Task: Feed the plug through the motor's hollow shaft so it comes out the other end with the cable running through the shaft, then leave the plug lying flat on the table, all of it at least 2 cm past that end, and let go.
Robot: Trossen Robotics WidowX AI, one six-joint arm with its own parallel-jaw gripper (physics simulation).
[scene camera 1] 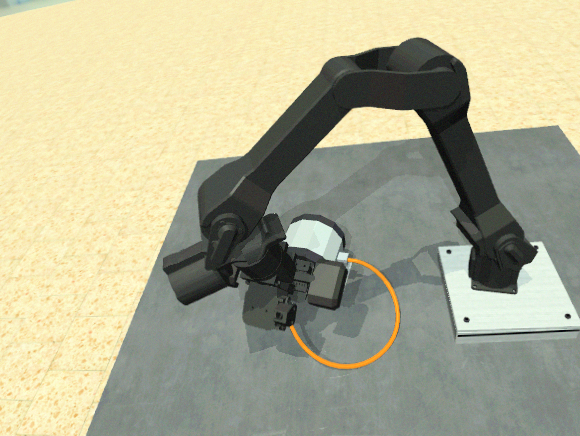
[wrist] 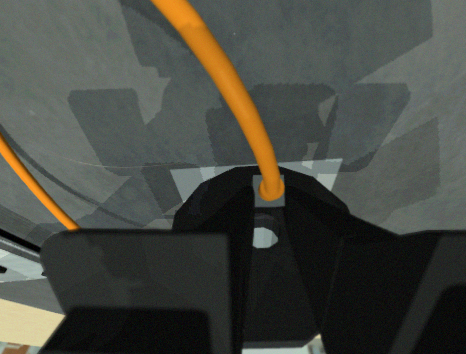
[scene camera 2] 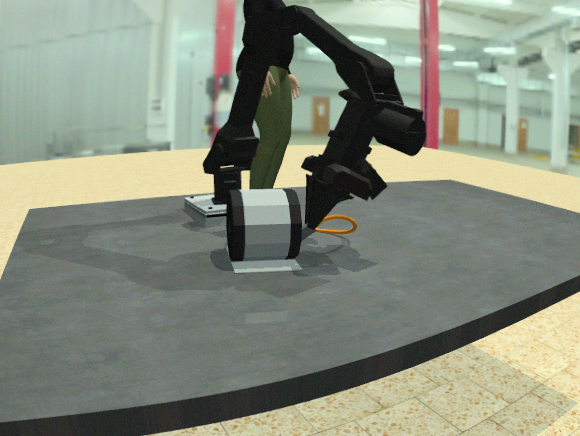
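Where they show: gripper, fingertip midpoint: [scene camera 1: 294,289] [wrist: 267,195] [scene camera 2: 309,227]; arm's base, link origin: [scene camera 1: 493,276].
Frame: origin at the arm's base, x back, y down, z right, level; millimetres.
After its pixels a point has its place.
Note:
The motor [scene camera 1: 315,237] @[x -268, y -68, z -15 mm] [scene camera 2: 266,220] @[x -334, y -40, z -7 mm] [wrist: 220,186] @[x -265, y 11, z -59 mm] is a white drum with black end rings, lying on its side on a pale base plate. Its shaft hole [wrist: 264,237] @[x -291, y -12, z -29 mm] shows light through it in the wrist view. The orange cable [scene camera 1: 398,310] @[x -135, y 15, z -73 mm] [scene camera 2: 340,233] @[x -191, y 25, z -171 mm] [wrist: 230,85] @[x -282, y -29, z -141 mm] loops from a small white block [scene camera 1: 343,257] @[x -227, y -29, z -16 mm] at the motor's side round to the gripper. My gripper [scene camera 2: 311,226] @[x -292, y -16, z -81 mm] [wrist: 267,195] @[x -292, y -16, z -81 mm] is shut on the grey plug [wrist: 269,200] @[x -292, y -26, z -90 mm], close to the motor's black end face. The plug's front is hidden; whether it enters the hole I cannot tell. The arm hides the fingertips in scene camera 1.
The arm's silver base plate [scene camera 1: 510,315] @[x 20, y -2, z -72 mm] [scene camera 2: 200,212] @[x -50, y 10, z 62 mm] is bolted to the grey table [scene camera 1: 200,390] @[x -397, y 31, z -249 mm] [scene camera 2: 150,350] @[x -551, y 30, z 156 mm]. The cable loop lies between the gripper and that plate in scene camera 1. A person in green trousers [scene camera 2: 272,125] stands behind the table.

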